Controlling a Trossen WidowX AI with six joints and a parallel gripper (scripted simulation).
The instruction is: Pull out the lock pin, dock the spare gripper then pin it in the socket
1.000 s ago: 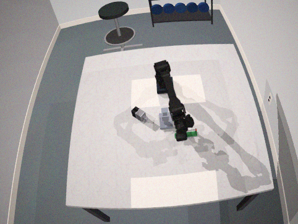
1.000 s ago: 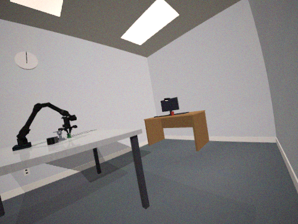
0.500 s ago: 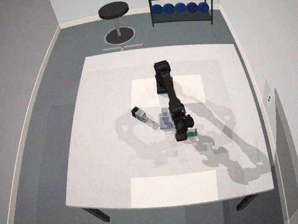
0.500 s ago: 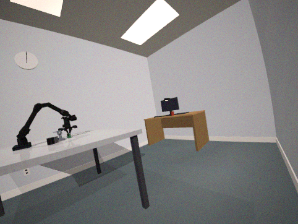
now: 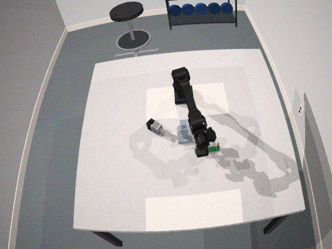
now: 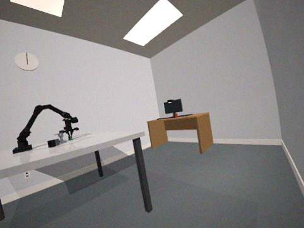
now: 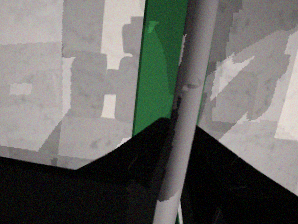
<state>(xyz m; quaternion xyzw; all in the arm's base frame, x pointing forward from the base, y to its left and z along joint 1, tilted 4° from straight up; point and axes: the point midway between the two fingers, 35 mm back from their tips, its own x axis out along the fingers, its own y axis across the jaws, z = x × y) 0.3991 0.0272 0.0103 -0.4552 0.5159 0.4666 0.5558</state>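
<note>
Right now the green cradle is 20 mm to the left of my gripper tip. Round my gripper tip: spare gripper 220 mm to the right, 200 mm behind, 10 mm above; mount 120 mm behind, 80 mm to the right, 30 mm above.
</note>
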